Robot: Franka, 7 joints.
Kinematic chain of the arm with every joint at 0, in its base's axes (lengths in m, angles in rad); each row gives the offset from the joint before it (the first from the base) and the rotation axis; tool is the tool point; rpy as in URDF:
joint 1: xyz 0 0 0.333 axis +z
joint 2: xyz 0 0 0 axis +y
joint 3: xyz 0 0 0.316 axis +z
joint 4: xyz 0.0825 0 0 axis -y
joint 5: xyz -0.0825 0 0.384 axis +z
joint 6: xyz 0 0 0 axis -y
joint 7: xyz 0.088 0 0 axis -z
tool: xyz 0 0 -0.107 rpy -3.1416 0 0
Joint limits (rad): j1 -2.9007..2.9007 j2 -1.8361..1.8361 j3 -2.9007..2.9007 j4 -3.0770..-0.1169 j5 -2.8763..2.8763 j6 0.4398..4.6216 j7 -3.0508..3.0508
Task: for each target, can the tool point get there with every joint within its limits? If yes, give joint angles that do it. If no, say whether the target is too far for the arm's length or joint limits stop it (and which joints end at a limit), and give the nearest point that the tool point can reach.
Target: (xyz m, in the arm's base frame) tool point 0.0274 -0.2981 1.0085
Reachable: yes | joints 0.6649 -0.1844 -2.2617 -0.6503 -1.2814 4.0394 2.2083
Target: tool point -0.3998 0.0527 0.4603
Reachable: yes | joints -1.6534 1.2574 -2.1891 -2.5841 -1.3271 3.7638 -1.0312
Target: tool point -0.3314 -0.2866 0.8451
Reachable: yes | joints -1.7000 1.2406 -2.2325 -1.5539 1.0380 4.0329 0.0847
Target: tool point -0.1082 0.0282 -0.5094
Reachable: no: joint limits stop it (at a limit: joint 2) | nearest point -0.1484 0.0387 -0.3446 | short by 0.170 m
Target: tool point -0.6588 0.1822 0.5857
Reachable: yes | joints 0.0401 -0.5147 2.4621 -1.3765 2.0623 1.2091 1.8256
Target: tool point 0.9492 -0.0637 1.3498
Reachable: no: too far | nearest point 0.5848 -0.0392 0.9595 | short by 0.535 m
